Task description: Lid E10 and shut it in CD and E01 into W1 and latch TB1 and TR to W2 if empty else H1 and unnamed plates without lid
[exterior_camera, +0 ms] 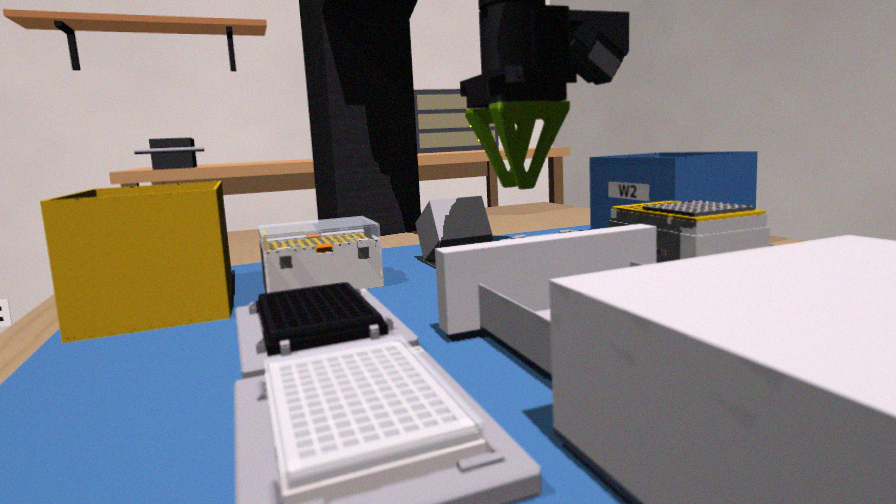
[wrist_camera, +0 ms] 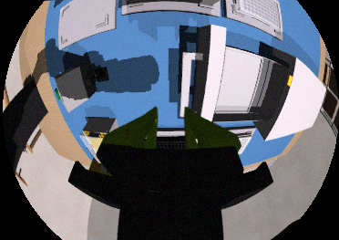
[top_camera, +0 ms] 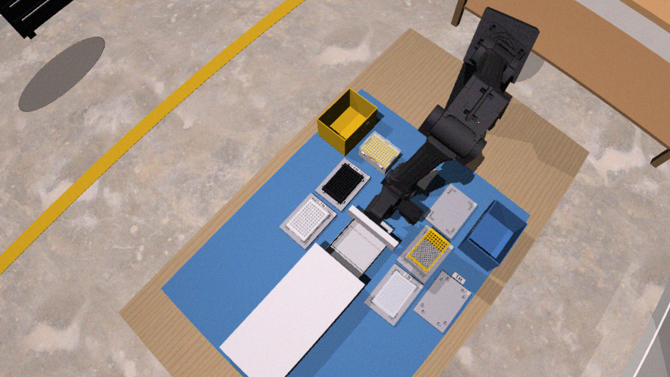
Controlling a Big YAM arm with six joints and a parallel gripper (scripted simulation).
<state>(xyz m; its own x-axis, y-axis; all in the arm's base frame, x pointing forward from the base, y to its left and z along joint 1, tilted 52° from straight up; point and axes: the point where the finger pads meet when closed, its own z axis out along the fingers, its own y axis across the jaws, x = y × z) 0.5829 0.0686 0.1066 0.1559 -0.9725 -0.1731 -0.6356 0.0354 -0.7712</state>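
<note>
The clear lid is 21 cm ahead of my hand, 14 cm to the right of it and 9 cm below it. The rest, counted from my hand: black plate: 4 cm ahead, 18 cm to the right, 10 cm below; tip rack TR: 5 cm behind, 17 cm to the left, 6 cm below; cooler drawer: 17 cm ahead, 4 cm to the left, 9 cm below.
</note>
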